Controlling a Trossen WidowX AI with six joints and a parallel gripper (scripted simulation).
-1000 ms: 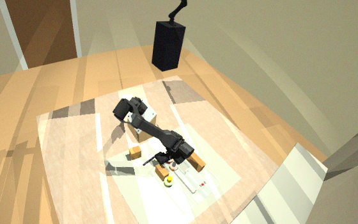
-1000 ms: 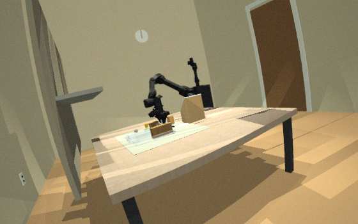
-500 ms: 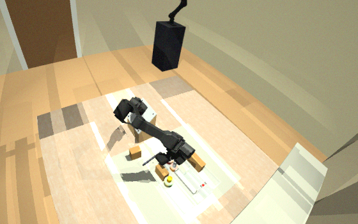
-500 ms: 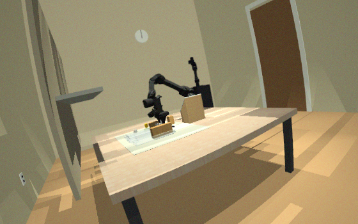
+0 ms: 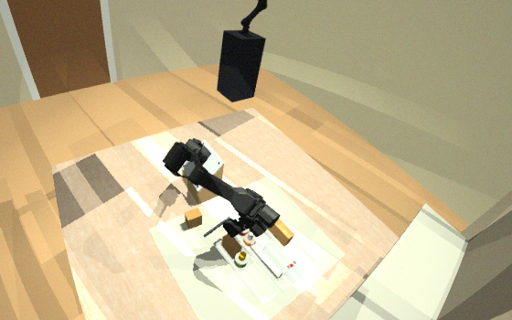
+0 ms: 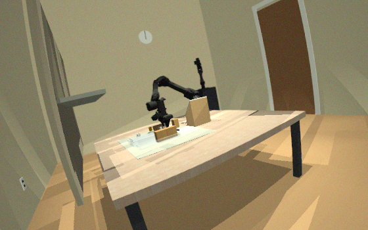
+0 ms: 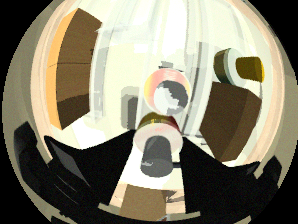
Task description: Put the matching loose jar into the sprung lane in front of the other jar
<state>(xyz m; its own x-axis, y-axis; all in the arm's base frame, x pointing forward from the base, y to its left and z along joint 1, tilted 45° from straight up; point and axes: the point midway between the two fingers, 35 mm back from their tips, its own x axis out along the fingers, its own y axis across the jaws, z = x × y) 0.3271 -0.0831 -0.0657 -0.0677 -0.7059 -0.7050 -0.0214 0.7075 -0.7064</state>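
The thin dark rod lies 9 cm behind my gripper tip, 6 cm to the right of it and 4 cm below it. Round my gripper tip: clear sprung lane: 16 cm ahead, 2 cm to the left, 3 cm below.
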